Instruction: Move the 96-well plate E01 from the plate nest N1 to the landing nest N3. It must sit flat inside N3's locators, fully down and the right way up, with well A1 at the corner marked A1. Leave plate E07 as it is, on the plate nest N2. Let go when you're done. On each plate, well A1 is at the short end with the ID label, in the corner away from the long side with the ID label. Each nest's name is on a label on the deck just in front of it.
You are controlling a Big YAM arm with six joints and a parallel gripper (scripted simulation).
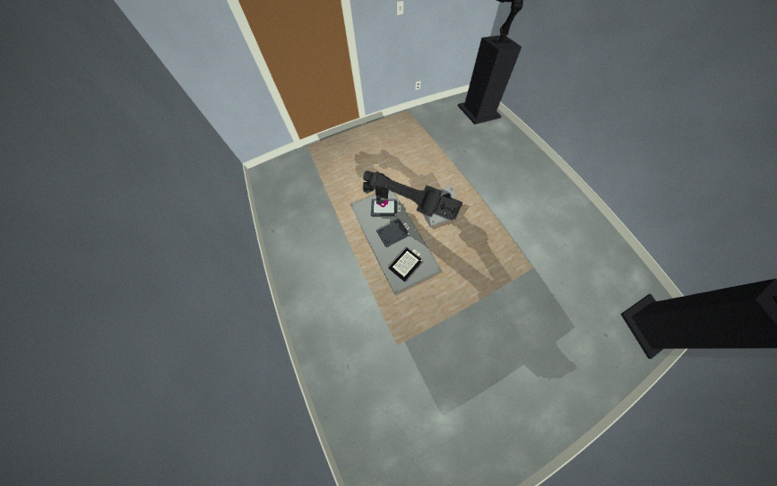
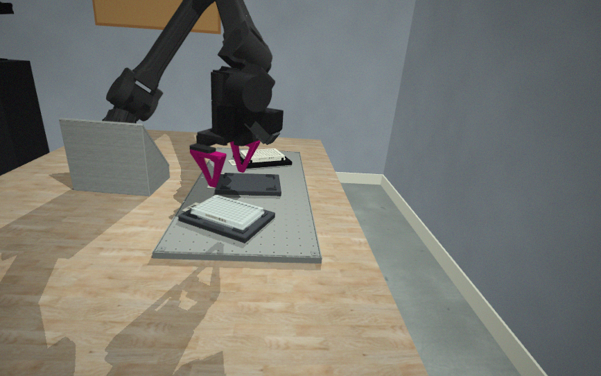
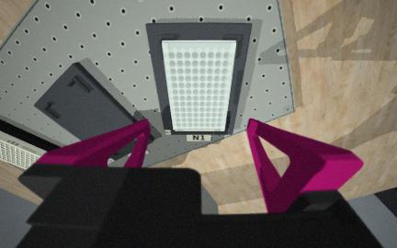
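Right now the dark plate nest N1 is 9 cm below my hand. Round my hand: N1 label (10 cm below, 9 cm behind, 4 cm to the left); then dark nest N3 (19 cm to the left, 9 cm below, 2 cm ahead); then N2 label (36 cm to the left, 10 cm below, 6 cm behind).
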